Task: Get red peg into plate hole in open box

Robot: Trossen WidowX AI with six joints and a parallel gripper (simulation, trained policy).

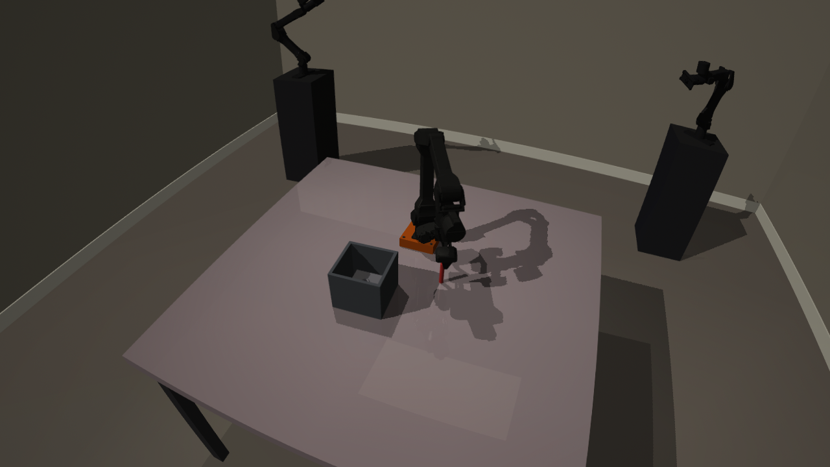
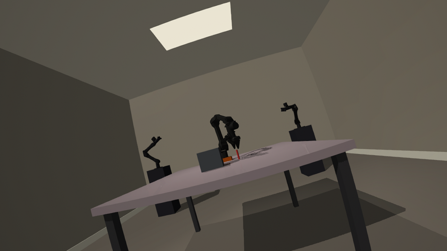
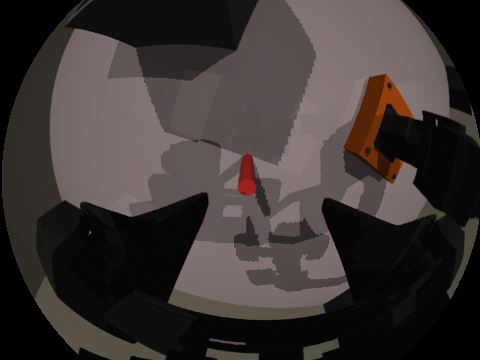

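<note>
Right now the red peg is 20 mm ahead of my gripper tip and 50 mm below it. Also, from my gripper tip: grey plate 160 mm ahead, 200 mm to the right, 40 mm below.
</note>
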